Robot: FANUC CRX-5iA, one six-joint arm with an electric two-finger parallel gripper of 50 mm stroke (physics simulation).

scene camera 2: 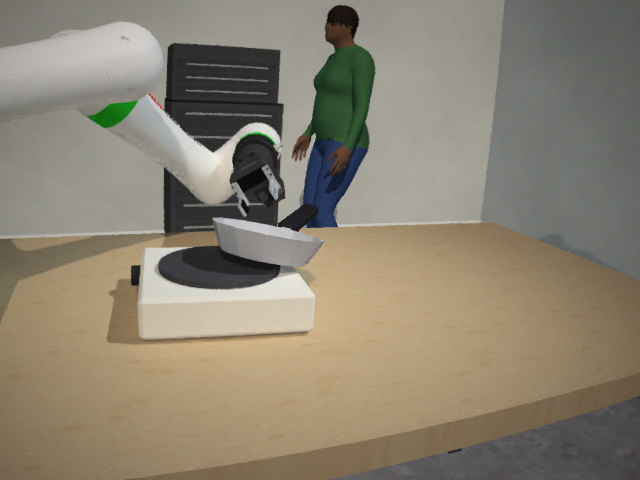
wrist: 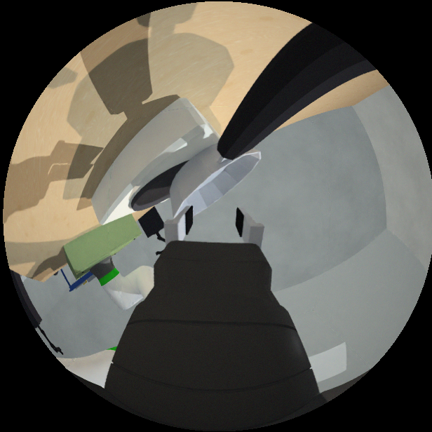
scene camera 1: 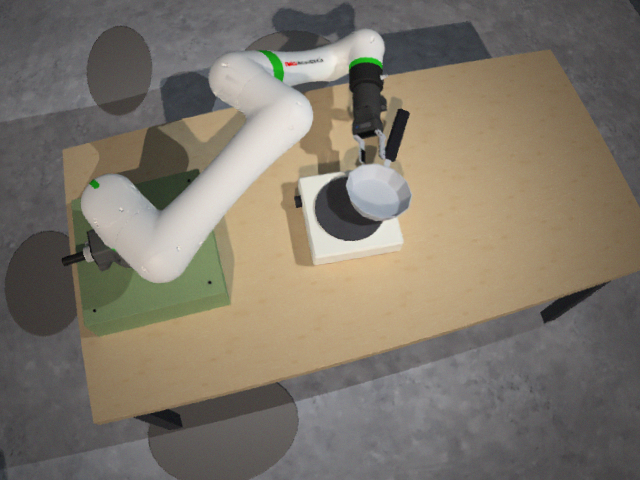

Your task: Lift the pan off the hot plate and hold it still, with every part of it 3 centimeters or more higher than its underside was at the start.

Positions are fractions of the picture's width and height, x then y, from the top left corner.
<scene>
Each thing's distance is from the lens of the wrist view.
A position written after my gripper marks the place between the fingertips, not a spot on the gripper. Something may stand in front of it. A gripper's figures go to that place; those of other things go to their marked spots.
my gripper (wrist: 0.50, 0.50): 0.17 m
white hot plate (wrist: 0.33, 0.41): 0.18 m
grey pan (wrist: 0.70, 0.16): 0.06 m
The marked spots on the grey pan and the white hot plate are 0.17 m apart.
</scene>
